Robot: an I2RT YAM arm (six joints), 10 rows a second.
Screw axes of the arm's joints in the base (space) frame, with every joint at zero. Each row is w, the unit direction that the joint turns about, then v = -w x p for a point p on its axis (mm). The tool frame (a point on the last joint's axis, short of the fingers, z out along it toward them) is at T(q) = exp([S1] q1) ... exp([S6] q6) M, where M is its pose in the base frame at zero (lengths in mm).
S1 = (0, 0, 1, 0.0, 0.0, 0.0)
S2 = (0, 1, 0, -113.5, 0.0, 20.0)
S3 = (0, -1, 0, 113.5, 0.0, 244.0)
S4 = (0, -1, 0, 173.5, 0.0, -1.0)
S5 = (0, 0, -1, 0.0, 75.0, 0.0)
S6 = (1, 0, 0, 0.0, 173.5, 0.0)
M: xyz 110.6 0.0 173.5 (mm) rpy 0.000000 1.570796 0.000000 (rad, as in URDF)
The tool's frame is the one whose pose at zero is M.
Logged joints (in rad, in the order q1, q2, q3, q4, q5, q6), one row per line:
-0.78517 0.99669 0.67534 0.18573 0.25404 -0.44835
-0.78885 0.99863 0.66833 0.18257 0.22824 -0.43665
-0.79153 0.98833 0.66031 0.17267 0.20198 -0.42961
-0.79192 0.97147 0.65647 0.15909 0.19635 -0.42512
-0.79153 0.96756 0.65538 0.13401 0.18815 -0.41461
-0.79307 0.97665 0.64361 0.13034 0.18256 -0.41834
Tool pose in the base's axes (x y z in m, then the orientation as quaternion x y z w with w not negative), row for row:
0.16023 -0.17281 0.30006 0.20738 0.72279 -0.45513 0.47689
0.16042 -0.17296 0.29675 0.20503 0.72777 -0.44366 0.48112
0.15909 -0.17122 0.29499 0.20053 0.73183 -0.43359 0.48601
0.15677 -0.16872 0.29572 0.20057 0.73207 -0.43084 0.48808
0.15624 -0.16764 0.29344 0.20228 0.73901 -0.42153 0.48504
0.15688 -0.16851 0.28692 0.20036 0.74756 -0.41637 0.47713
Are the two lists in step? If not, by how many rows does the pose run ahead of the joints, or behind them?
They are in step.
